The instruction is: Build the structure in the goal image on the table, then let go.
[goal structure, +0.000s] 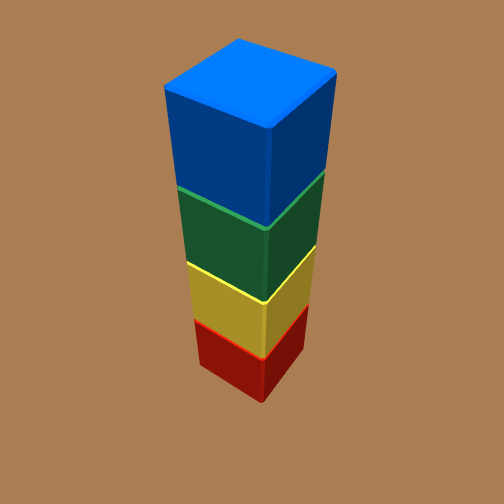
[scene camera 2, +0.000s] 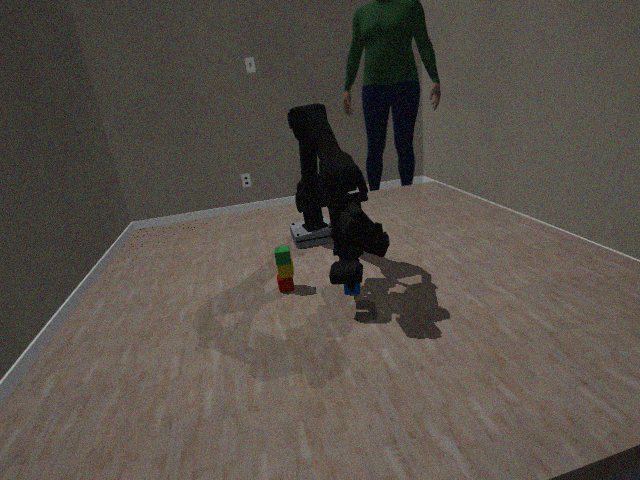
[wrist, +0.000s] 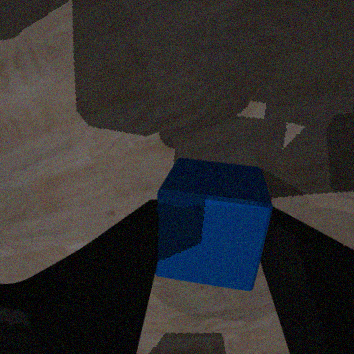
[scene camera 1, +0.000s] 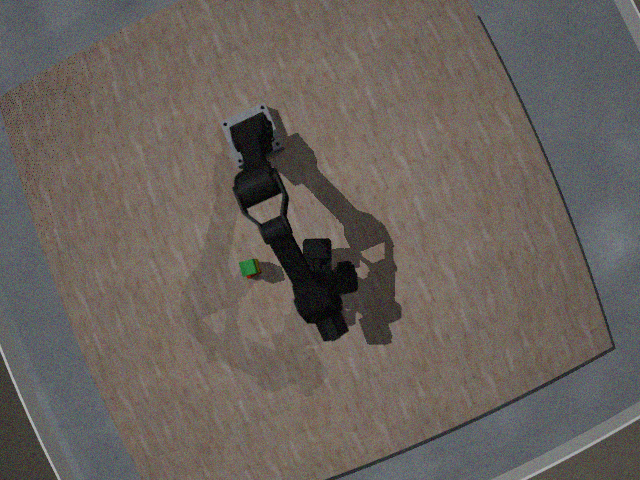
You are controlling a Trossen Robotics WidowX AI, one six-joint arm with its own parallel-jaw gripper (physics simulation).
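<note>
A blue cube sits low on the wooden floor, between my two dark fingers. My gripper is shut on it, with one finger against each side. The arm hides the cube in the overhead view. To the left stands a small tower: a green cube on a yellow cube on a red cube. From overhead, only a sliver of the red cube shows under the green one. The tower stands apart from the gripper.
The arm's grey base plate is behind the tower. A person in a green top stands at the back wall. White skirting edges the floor on the left.
</note>
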